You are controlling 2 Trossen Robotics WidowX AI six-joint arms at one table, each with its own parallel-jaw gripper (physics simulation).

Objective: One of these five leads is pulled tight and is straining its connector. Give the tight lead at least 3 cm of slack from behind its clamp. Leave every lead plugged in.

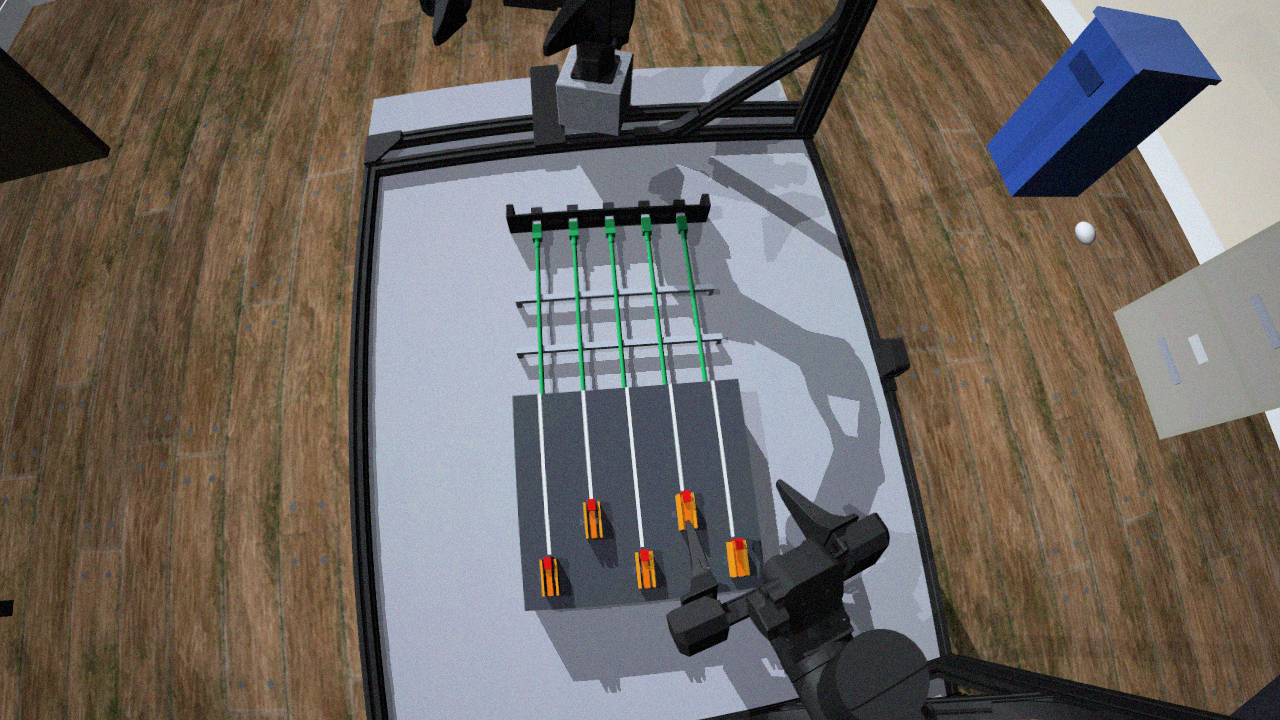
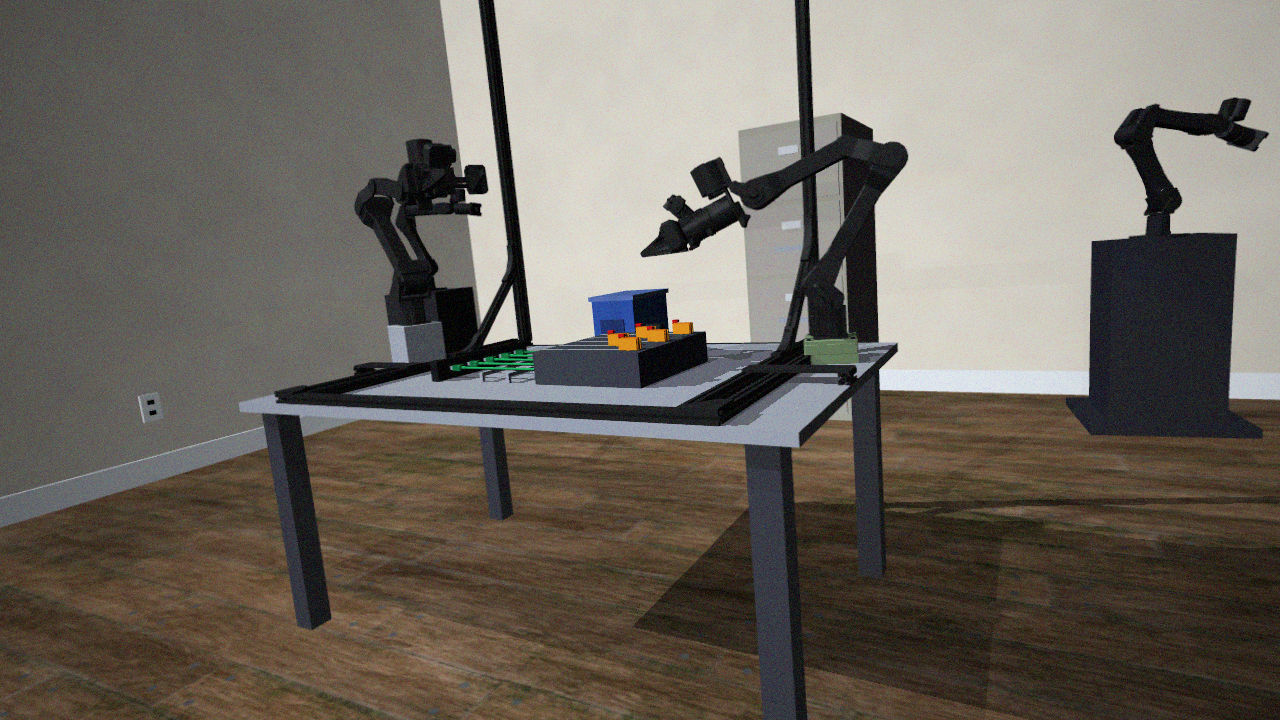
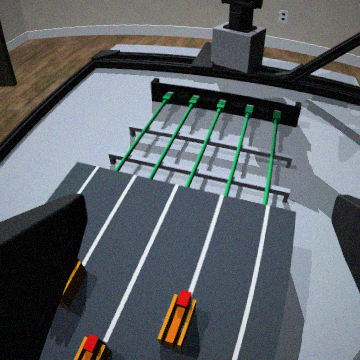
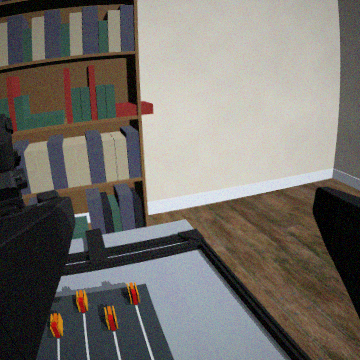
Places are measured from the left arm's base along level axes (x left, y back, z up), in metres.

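Pixels of known places: left gripper, fingertip midpoint: (image 1: pixel 733 502) (image 2: pixel 646 254) (image 3: pixel 214 208); right gripper, fingertip midpoint: (image 1: pixel 488 45) (image 2: pixel 464 172) (image 4: pixel 196 205); left arm's base, link origin: (image 2: pixel 830 336); right arm's base, link origin: (image 1: pixel 595 67) (image 2: pixel 414 323) (image 3: pixel 239 27).
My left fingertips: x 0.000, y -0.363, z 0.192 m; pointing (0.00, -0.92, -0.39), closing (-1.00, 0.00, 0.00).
Ahead of a thing's pixels: the offset from my left fingertips to its top centre. "spot": to the spot under its first point.
Five green leads, the leftmost @(spot: dz -0.212, dx +0.086, dy -0.322 m) (image 1: pixel 539 313) and rightmost @(spot: dz -0.213, dx -0.113, dy -0.261 m) (image 1: pixel 693 304) (image 3: pixel 271 160) among them, run straight from a black connector strip @(spot: dz -0.211, dx -0.031, dy -0.441 m) (image 1: pixel 590 217) (image 3: pixel 235 107) to a dark block @(spot: dz -0.173, dx +0.068, dy -0.115 m) (image 1: pixel 608 447) (image 2: pixel 586 367) (image 3: pixel 135 220). White lines continue over the block to orange clamps with red tops, such as the fourth lead's clamp @(dz -0.149, dx +0.015, dy -0.011 m) (image 1: pixel 686 512) (image 3: pixel 177 322) and the rightmost clamp @(dz -0.149, dx -0.018, dy +0.062 m) (image 1: pixel 738 558). All five look plugged in; which is tight I cannot tell. My left gripper (image 1: pixel 735 505) (image 2: pixel 644 253) (image 3: pixel 214 208) is open and empty, high above the block's clamp end. My right gripper (image 1: pixel 494 44) (image 4: pixel 196 205) is open and empty, away from the leads.
Two thin cross rails (image 1: pixel 595 297) (image 1: pixel 599 348) pass at the green leads between strip and block. A black frame (image 1: pixel 360 402) borders the table, with uprights (image 2: pixel 508 161) (image 2: pixel 805 107) rising from it. A grey pedestal (image 1: pixel 590 102) (image 3: pixel 237 47) carries the right arm.
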